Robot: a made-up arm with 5 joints.
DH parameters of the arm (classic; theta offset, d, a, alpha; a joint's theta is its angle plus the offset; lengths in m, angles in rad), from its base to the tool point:
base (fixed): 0 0 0.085 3.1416
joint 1: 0 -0.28 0.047 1.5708
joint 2: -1.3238 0 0.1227 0
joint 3: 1.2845 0 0.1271 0
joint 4: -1.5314 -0.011 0 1.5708
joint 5: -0.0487 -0.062 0 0
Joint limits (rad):
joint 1: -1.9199..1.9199
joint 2: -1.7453..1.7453
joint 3: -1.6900..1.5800
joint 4: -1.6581..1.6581
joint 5: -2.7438..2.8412
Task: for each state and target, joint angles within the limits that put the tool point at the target. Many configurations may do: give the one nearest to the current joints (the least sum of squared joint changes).
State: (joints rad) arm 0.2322 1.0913 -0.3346 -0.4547 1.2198
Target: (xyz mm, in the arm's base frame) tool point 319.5 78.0 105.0
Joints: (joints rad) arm -0.3656 1.3648 -0.0709 -0.3782 1.2198
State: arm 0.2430 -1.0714 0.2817 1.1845 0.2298
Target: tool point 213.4 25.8 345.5
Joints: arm -0.2824 -0.8323 0.7164 1.2589 0.2298
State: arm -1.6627 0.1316 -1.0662 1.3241 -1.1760
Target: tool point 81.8 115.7 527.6
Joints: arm -1.6936 -0.2758 -1.1786 1.4829 -1.1760
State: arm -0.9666 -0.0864 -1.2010 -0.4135 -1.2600
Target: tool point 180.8 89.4 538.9
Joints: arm -0.8349 0.4277 -1.5651 -1.1749 -1.2600
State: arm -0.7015 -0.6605 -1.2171 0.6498 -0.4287
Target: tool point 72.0 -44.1 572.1
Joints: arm -1.0425 -0.6378 -1.2979 0.4469 -0.4287
